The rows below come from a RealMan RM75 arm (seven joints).
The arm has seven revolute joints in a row. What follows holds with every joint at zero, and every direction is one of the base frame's.
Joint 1 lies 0.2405 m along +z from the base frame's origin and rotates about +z.
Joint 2 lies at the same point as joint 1 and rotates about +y.
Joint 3 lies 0.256 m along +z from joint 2 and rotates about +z.
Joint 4 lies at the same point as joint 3 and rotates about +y.
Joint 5 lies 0.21 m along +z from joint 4 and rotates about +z.
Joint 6 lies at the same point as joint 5 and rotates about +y.
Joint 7 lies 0.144 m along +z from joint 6 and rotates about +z.
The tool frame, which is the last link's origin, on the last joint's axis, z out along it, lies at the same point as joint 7; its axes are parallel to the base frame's.
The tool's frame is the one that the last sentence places.
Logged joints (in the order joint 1, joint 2, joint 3, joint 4, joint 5, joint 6, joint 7), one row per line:
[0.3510, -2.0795, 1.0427, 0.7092, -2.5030, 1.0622, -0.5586]
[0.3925, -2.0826, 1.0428, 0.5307, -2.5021, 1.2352, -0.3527]
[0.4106, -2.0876, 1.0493, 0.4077, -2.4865, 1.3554, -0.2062]
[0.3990, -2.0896, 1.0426, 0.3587, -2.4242, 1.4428, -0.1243]
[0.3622, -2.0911, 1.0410, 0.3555, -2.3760, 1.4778, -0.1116]
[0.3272, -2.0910, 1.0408, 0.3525, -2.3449, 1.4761, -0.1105]
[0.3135, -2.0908, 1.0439, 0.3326, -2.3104, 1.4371, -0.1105]
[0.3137, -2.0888, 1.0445, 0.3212, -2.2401, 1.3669, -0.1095]
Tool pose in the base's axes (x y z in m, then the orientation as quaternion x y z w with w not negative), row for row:
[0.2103, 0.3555, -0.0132, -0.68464, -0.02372, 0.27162, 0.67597]
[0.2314, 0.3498, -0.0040, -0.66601, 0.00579, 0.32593, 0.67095]
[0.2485, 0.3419, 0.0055, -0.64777, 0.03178, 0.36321, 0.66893]
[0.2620, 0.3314, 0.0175, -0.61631, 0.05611, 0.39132, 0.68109]
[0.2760, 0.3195, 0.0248, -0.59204, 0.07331, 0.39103, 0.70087]
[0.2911, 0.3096, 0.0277, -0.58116, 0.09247, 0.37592, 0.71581]
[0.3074, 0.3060, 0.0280, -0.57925, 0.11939, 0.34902, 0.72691]
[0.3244, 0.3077, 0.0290, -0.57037, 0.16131, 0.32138, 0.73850]
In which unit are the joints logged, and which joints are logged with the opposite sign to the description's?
The joints are logged in radians. Opposite sign: joint 2, joint 6.
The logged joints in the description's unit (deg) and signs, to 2 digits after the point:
[20.11, 119.15, 59.74, 40.63, -143.41, -60.86, -32.01]
[22.49, 119.32, 59.75, 30.41, -143.36, -70.77, -20.21]
[23.53, 119.61, 60.12, 23.36, -142.47, -77.66, -11.81]
[22.86, 119.73, 59.74, 20.55, -138.90, -82.67, -7.12]
[20.75, 119.81, 59.64, 20.37, -136.13, -84.67, -6.39]
[18.75, 119.81, 59.63, 20.20, -134.35, -84.57, -6.33]
[17.96, 119.79, 59.81, 19.06, -132.38, -82.34, -6.33]
[17.97, 119.68, 59.85, 18.40, -128.35, -78.32, -6.27]

